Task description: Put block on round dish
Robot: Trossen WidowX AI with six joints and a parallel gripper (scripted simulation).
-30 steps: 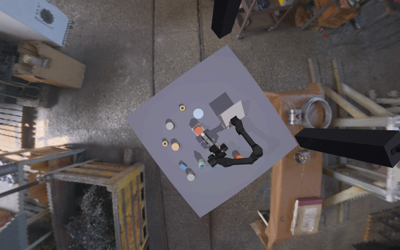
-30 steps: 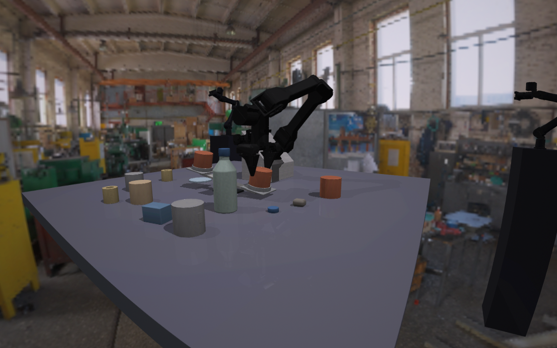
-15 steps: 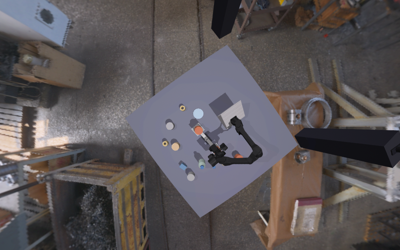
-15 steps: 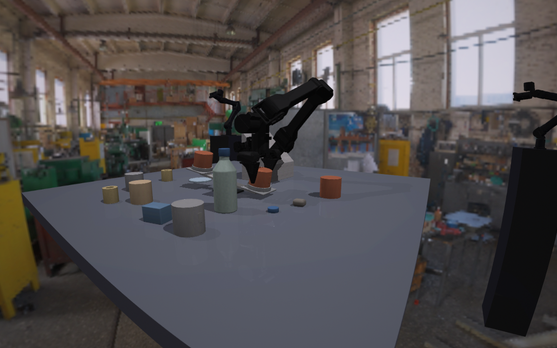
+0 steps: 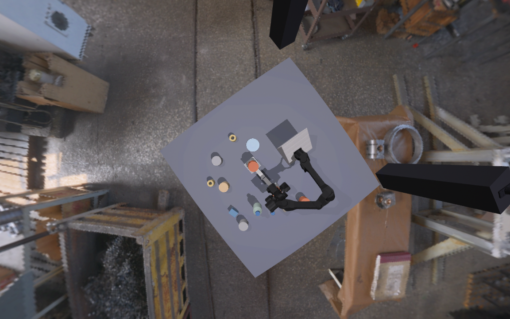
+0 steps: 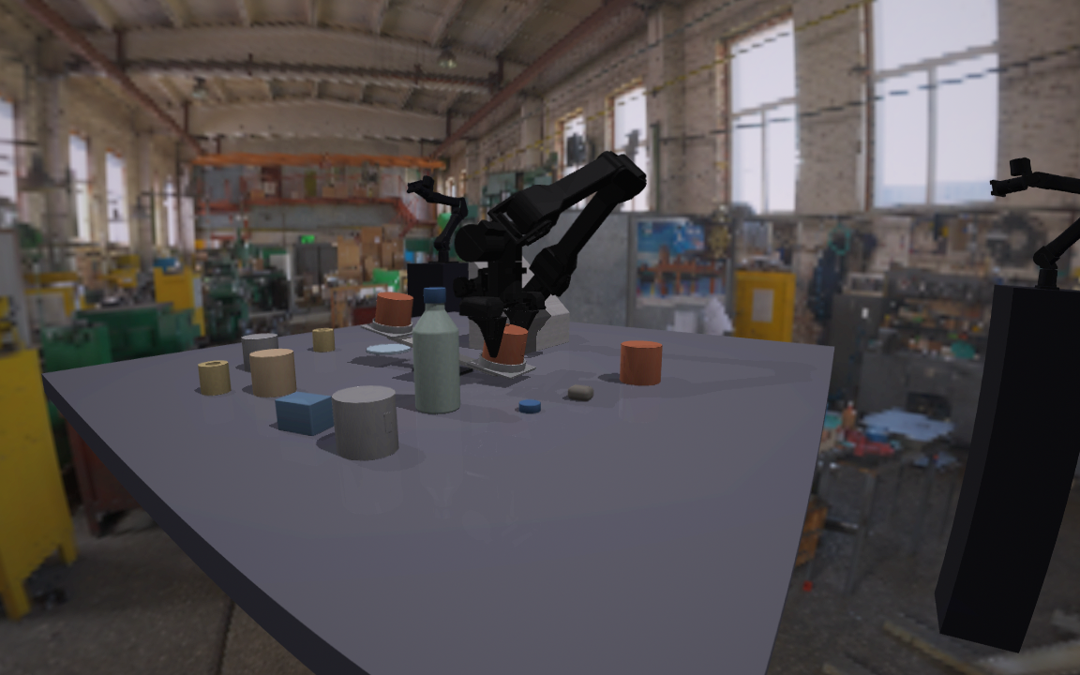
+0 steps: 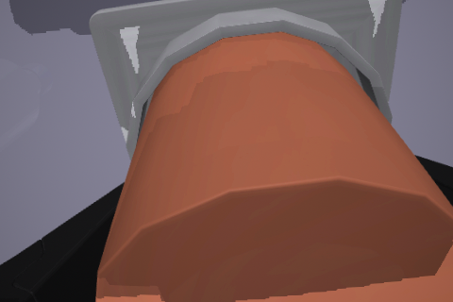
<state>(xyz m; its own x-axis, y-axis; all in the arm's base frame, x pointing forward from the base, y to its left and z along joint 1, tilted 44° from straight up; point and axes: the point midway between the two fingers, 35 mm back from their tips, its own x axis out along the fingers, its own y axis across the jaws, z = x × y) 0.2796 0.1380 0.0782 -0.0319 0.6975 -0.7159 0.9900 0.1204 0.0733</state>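
Right now my gripper tip is 2 cm short of the small grey pebble, 16 cm to the right of it and 4 cm above it. Round my gripper tip: grey block: 1 cm below; then balance: 2 cm ahead, 14 cm to the right, 2 cm below; then balance beam: 2 cm ahead, 14 cm to the right, 1 cm below.
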